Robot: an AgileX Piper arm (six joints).
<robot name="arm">
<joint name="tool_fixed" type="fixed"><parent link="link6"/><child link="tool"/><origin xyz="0 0 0" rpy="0 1.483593 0"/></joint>
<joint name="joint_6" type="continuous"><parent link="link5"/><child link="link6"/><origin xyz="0.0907 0 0.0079" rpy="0 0 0"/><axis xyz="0.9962 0 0.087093"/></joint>
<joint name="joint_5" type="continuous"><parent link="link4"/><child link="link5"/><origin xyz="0 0 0" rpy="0 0 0"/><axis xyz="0 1 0"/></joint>
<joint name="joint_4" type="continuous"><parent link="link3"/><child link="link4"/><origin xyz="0.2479 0 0.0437" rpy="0 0 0"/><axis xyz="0.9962 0 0.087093"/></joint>
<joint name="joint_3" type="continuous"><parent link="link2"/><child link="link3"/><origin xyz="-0.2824 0 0.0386" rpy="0 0 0"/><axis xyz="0 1 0"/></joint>
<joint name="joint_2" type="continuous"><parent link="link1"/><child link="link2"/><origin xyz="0 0 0" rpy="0 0 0"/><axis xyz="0 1 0"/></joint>
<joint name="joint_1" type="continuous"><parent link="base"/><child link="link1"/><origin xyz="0 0 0.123" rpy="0 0 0"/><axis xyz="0 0 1"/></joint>
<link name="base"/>
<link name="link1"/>
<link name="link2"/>
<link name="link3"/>
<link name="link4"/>
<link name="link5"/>
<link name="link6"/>
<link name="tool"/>
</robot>
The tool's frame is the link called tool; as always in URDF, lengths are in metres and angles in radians. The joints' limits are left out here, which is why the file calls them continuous.
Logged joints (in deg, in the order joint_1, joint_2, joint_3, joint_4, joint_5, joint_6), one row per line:
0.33 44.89 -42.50 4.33 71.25 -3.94
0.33 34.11 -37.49 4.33 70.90 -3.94
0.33 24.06 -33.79 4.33 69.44 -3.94
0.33 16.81 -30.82 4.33 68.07 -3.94
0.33 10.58 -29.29 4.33 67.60 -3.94
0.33 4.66 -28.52 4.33 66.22 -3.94
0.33 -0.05 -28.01 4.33 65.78 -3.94
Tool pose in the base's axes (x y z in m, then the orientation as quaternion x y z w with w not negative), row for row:
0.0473 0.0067 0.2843 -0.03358 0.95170 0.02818 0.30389
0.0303 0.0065 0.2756 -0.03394 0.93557 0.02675 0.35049
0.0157 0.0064 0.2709 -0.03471 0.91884 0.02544 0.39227
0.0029 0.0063 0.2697 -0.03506 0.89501 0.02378 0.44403
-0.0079 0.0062 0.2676 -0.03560 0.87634 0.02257 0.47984
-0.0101 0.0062 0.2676 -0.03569 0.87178 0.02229 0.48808
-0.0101 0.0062 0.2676 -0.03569 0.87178 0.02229 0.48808
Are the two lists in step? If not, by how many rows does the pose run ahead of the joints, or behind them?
The pose runs 2 rows ahead of the joints: the pose in row i belongs to the joints in row i + 2.
